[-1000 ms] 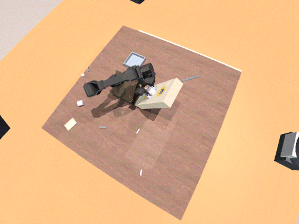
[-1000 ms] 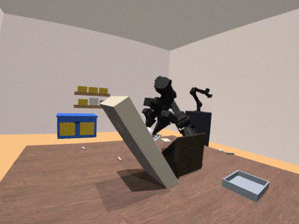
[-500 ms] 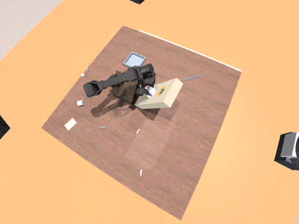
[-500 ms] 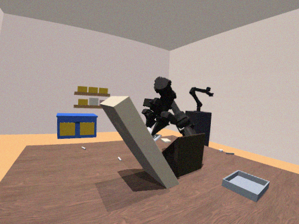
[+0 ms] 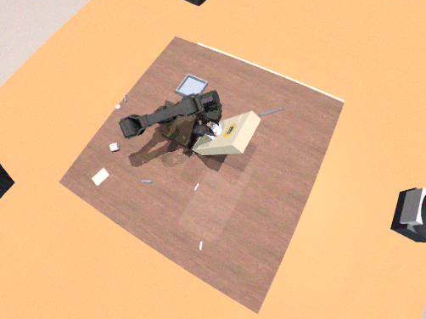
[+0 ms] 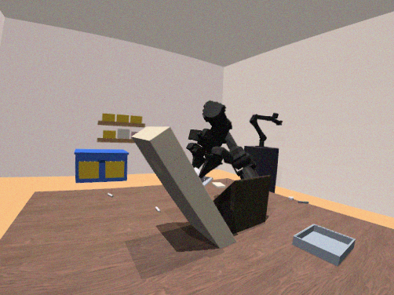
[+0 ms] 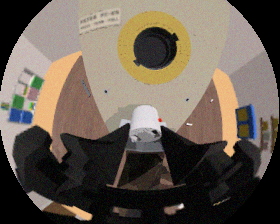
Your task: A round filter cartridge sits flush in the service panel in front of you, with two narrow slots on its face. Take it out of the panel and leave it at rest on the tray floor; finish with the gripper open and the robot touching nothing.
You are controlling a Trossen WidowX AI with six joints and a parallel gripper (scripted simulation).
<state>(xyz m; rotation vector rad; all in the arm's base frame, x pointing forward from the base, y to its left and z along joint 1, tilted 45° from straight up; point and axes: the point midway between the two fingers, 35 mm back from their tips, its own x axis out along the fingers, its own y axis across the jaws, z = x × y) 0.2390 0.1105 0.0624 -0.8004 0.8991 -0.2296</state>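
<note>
Now: the grey tray 38 cm behind my gripper tip, 23 cm to the left of it and 21 cm below it. Round my gripper tip: cream block (43 cm behind, 55 cm to the right, 21 cm below); then round filter cartridge (right at my gripper tip).
</note>
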